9 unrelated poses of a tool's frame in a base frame.
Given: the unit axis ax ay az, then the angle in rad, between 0 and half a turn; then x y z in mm.
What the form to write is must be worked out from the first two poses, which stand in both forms.
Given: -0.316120, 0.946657, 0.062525, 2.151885, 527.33, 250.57, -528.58
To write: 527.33, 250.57, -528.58, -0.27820, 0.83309, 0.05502, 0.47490
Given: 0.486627, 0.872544, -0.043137, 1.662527, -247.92, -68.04, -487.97
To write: -247.92, -68.04, -487.97, 0.35951, 0.64462, -0.03187, 0.67394
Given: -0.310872, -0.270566, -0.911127, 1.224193, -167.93, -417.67, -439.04
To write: -167.93, -417.67, -439.04, -0.17862, -0.15546, -0.52352, 0.81845
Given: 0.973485, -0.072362, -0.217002, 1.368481, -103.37, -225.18, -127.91
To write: -103.37, -225.18, -127.91, 0.61533, -0.04574, -0.13716, 0.77490
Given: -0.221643, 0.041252, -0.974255, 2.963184, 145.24, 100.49, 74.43
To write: 145.24, 100.49, 74.43, -0.22076, 0.04109, -0.97038, 0.08909
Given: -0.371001, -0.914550, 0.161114, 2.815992, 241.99, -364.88, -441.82
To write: 241.99, -364.88, -441.82, -0.36610, -0.90246, 0.15898, 0.16208
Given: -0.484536, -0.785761, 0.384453, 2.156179, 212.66, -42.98, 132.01
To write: 212.66, -42.98, 132.01, -0.42690, -0.69230, 0.33872, 0.47301
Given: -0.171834, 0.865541, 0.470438, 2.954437, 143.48, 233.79, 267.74
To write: 143.48, 233.79, 267.74, -0.17108, 0.86175, 0.46838, 0.09344
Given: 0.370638, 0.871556, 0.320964, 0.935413, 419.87, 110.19, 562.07
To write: 419.87, 110.19, 562.07, 0.16710, 0.39293, 0.14470, 0.89260
